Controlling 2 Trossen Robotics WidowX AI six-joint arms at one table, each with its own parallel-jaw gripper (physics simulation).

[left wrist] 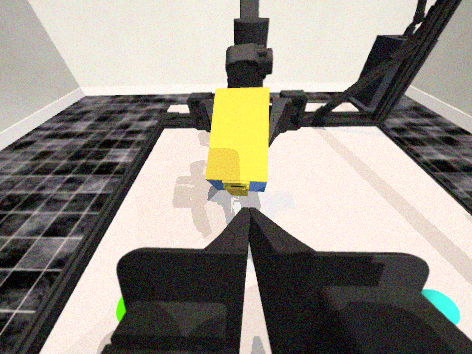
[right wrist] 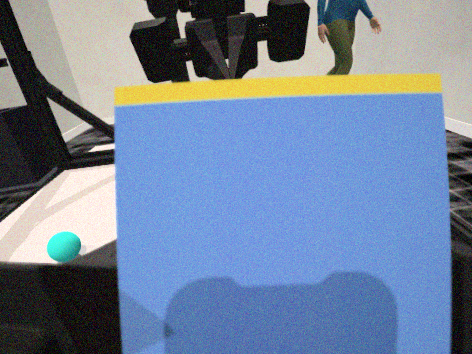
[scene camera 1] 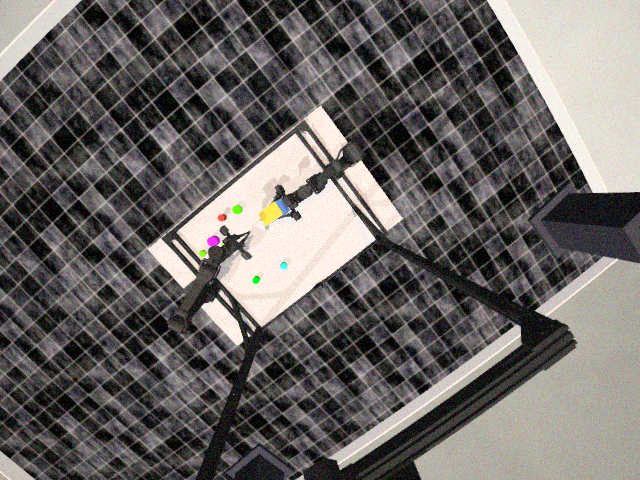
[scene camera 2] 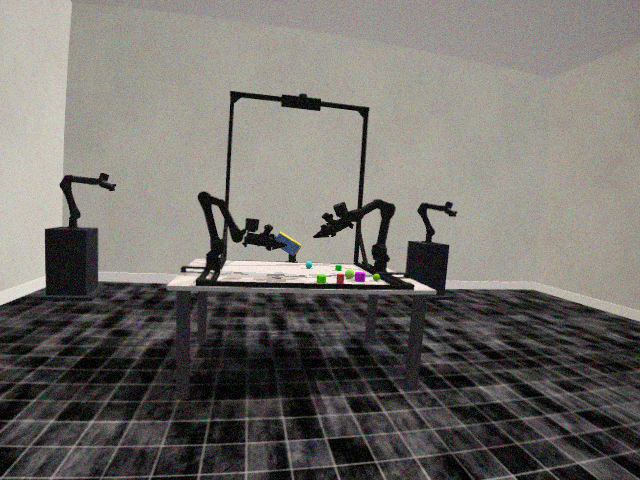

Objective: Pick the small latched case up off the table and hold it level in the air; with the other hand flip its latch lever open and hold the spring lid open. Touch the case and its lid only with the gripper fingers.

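Frame: origin at the left arm's base, x right, y ahead, z up, level; millimetres.
Seen in the pictures: left gripper, fingertip midpoint: [left wrist: 247, 213] [scene camera 1: 250, 231] [scene camera 2: 313, 237]; right gripper, fingertip midpoint: [left wrist: 241, 145] [scene camera 1: 273, 212] [scene camera 2: 287, 244]; left arm's base, origin of the base link: [scene camera 1: 213, 289] [scene camera 2: 380, 271]; right arm's base, origin of the base link: [scene camera 2: 212, 269].
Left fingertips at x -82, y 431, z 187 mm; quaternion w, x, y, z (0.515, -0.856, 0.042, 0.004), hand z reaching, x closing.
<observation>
Offsets run from my left fingertips to a thing's top centre. Level surfaces: height alone.
The case, a blue box [scene camera 1: 282, 205] [scene camera 2: 287, 244] [right wrist: 280, 190], is in the air above the table, sloping down to the right in scene camera 2. Its yellow lid [scene camera 1: 270, 212] [left wrist: 240, 135] lies shut on top. The yellow latch lever {dx -2, dy +77, dz -50 mm} [left wrist: 237, 187] is on the end facing my left gripper and looks closed. My right gripper [scene camera 1: 283, 204] [scene camera 2: 282, 245] is shut on the case at its other end; its fingertips are mostly hidden. My left gripper [scene camera 1: 249, 233] [scene camera 2: 315, 236] [left wrist: 247, 213] [right wrist: 231, 84] is shut and empty, its tips together and apart from the latch end.
On the table {dz -206 mm} [scene camera 1: 320, 232] are a cyan ball {dx +250, dy -45, dz -164 mm} [scene camera 1: 283, 265] [scene camera 2: 308, 264] [right wrist: 64, 246], a red piece {dx -166, dy -105, dz -161 mm} [scene camera 1: 221, 217] [scene camera 2: 340, 278], a magenta piece {dx -108, dy -230, dz -163 mm} [scene camera 1: 212, 240] [scene camera 2: 359, 276] and several green pieces. A dark frame [scene camera 2: 228, 155] rises behind the arms in scene camera 2.
</observation>
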